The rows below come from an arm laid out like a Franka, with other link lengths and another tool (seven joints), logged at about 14 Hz.
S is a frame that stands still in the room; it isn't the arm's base.
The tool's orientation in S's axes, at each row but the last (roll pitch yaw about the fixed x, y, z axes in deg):
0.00 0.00 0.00
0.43 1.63 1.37
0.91 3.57 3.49
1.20 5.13 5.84
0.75 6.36 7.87
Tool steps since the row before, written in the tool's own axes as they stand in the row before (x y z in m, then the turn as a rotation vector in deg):
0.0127 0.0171 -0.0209 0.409 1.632 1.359
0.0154 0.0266 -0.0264 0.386 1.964 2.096
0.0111 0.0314 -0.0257 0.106 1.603 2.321
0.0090 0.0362 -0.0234 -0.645 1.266 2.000
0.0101 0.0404 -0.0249 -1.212 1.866 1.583
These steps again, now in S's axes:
0.0127 0.0171 -0.0209 0.409 1.632 1.359
0.0140 0.0271 -0.0266 0.399 1.958 2.099
0.0076 0.0323 -0.0258 0.156 1.578 2.335
0.0032 0.0372 -0.0234 -0.583 1.171 2.076
0.0017 0.0413 -0.0253 -1.269 1.687 1.732

